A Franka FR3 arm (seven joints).
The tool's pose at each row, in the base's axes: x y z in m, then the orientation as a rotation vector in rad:
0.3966 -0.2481 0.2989 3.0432 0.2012 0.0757
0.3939 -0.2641 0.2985 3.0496 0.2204 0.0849
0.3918 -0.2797 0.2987 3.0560 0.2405 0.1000
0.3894 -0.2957 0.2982 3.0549 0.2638 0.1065
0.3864 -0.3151 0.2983 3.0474 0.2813 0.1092
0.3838 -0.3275 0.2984 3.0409 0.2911 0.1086
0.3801 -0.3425 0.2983 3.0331 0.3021 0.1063
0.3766 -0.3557 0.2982 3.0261 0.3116 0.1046
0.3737 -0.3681 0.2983 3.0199 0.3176 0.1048
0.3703 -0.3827 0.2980 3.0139 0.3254 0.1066
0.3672 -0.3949 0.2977 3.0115 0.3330 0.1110
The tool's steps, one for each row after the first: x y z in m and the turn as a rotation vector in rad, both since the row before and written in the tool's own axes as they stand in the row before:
-0.0048 0.0154 0.0016 0.0078 0.0070 -0.0118
-0.0043 0.0151 0.0009 0.0079 0.0108 -0.0121
-0.0049 0.0154 0.0014 0.0011 0.0049 -0.0150
-0.0063 0.0186 0.0010 -0.0056 0.0019 -0.0119
-0.0048 0.0117 0.0006 -0.0053 -0.0005 -0.0070
-0.0065 0.0140 0.0010 -0.0064 -0.0016 -0.0079
-0.0061 0.0122 0.0009 -0.0057 -0.0012 -0.0069
-0.0054 0.0115 0.0008 -0.0054 -0.0001 -0.0045
-0.0064 0.0135 0.0014 -0.0050 0.0011 -0.0056
-0.0057 0.0112 0.0013 -0.0016 0.0031 -0.0050

